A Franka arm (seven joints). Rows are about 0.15 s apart.
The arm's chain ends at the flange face. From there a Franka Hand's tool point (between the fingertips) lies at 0.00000 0.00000 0.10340 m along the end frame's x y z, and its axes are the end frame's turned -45 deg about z.
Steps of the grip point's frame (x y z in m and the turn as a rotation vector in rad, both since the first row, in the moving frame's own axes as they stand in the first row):
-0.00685 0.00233 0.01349 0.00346 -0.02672 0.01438
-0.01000 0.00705 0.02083 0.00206 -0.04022 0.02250
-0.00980 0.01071 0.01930 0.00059 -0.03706 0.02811
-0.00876 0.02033 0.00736 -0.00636 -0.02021 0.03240
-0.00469 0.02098 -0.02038 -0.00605 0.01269 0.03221
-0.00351 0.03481 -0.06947 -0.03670 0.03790 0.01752
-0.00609 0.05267 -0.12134 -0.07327 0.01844 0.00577
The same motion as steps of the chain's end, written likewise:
-0.00098 0.00481 0.01353 -0.01645 -0.02134 0.01438
0.00104 0.00930 0.02091 -0.02698 -0.02990 0.02250
0.00343 0.01188 0.01937 -0.02579 -0.02662 0.02811
0.00923 0.01864 0.00738 -0.01879 -0.00979 0.03240
0.01014 0.01861 -0.02037 0.00470 0.01325 0.03221
0.01668 0.02714 -0.06933 0.00085 0.05275 0.01752
0.02625 0.03753 -0.12105 -0.03877 0.06485 0.00577

